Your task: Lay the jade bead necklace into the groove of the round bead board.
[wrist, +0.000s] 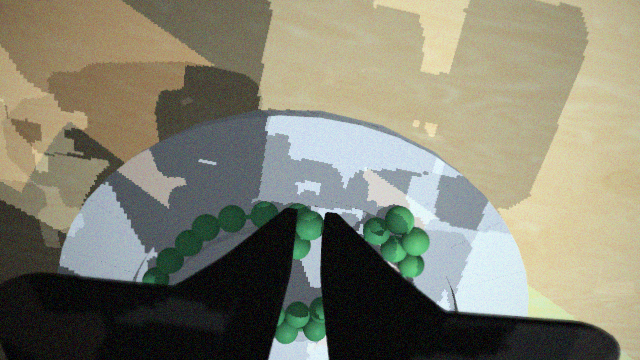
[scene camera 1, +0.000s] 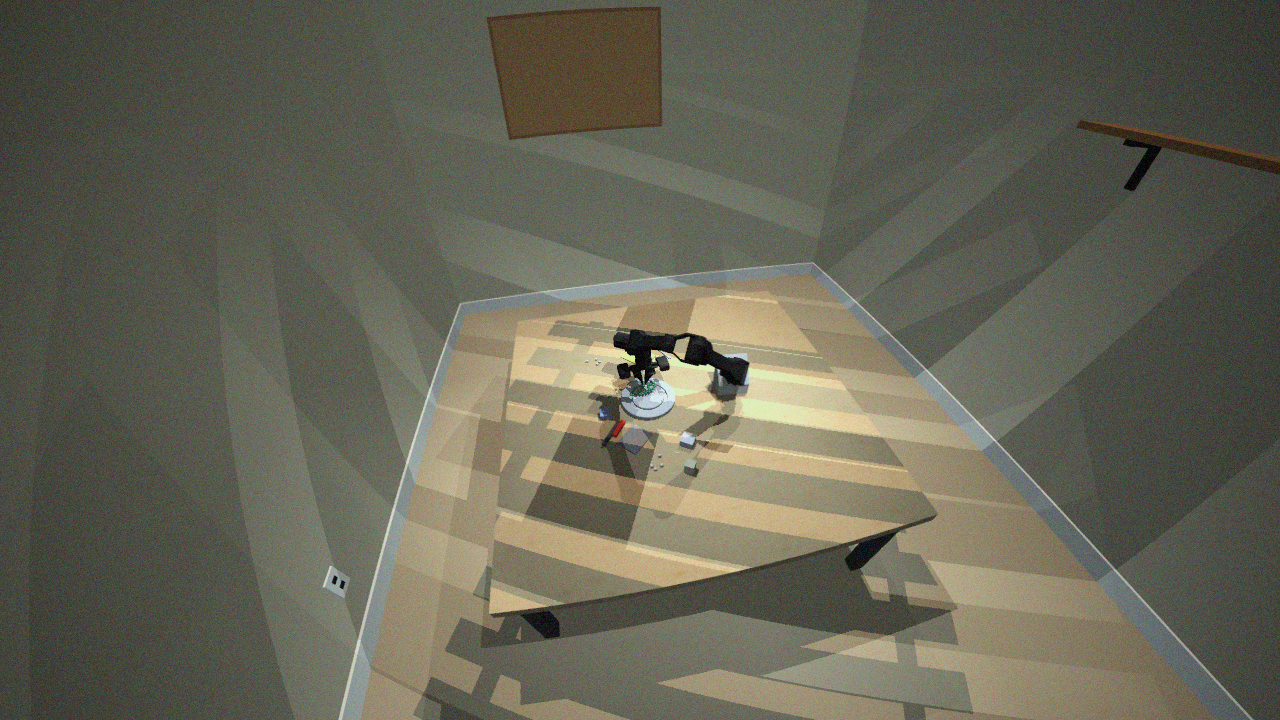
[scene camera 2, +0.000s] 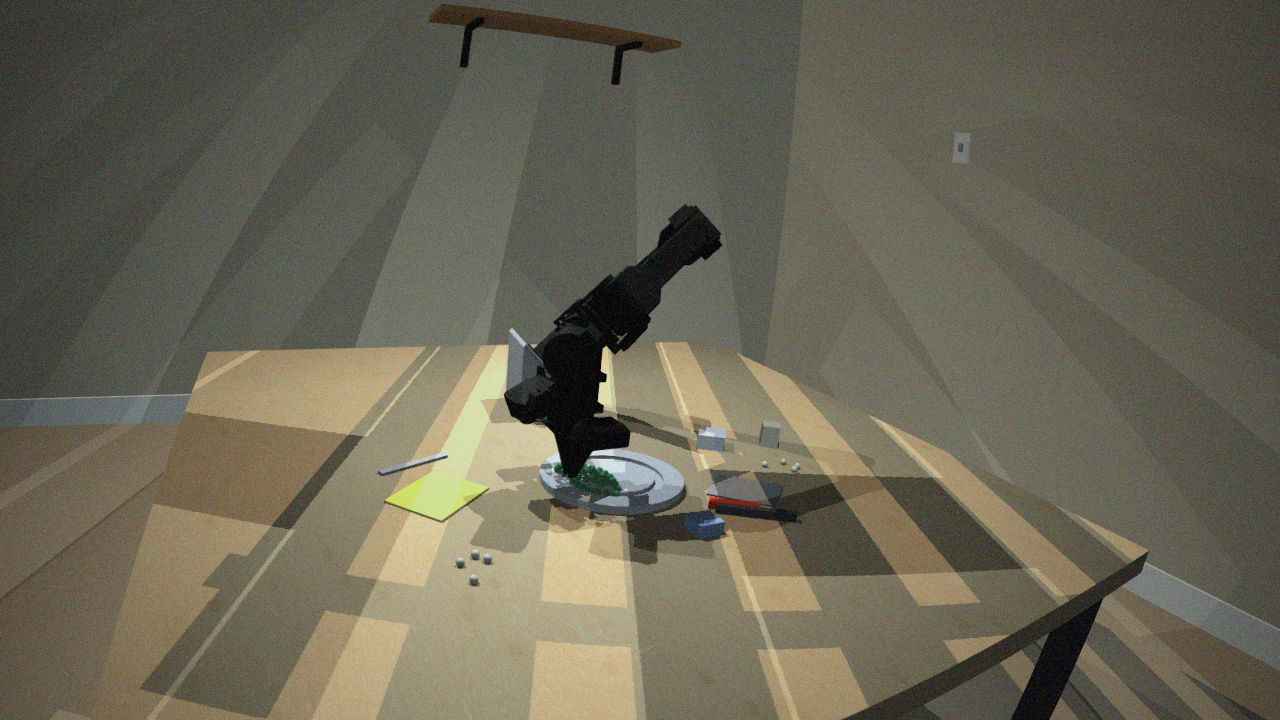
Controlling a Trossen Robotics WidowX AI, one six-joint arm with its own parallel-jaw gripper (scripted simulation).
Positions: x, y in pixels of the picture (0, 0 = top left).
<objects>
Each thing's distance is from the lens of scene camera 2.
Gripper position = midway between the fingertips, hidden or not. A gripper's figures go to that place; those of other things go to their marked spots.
my gripper (scene camera 2: 569, 475): 99 cm
grey slab (scene camera 2: 725, 486): 105 cm
blue block (scene camera 2: 703, 524): 90 cm
The marked spots on the grey slab and the blue block are 17 cm apart.
</objects>
